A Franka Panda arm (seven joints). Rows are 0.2 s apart.
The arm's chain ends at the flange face. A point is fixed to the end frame.
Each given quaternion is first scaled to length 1.
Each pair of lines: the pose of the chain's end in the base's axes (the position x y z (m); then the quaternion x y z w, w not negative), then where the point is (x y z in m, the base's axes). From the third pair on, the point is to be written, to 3 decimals.
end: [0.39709, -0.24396, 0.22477, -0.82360, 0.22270, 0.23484, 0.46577]
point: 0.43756 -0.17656 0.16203
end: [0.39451, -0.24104, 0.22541, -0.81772, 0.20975, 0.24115, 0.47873]
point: 0.43400 -0.17070 0.16532
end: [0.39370, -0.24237, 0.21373, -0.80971, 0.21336, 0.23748, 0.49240]
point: 0.435 -0.171 0.156
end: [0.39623, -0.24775, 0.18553, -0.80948, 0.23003, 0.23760, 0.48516]
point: 0.438 -0.179 0.125
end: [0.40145, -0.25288, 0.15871, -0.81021, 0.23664, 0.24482, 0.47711]
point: 0.442 -0.185 0.097
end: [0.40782, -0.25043, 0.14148, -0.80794, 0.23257, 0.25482, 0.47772]
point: 0.446 -0.181 0.080
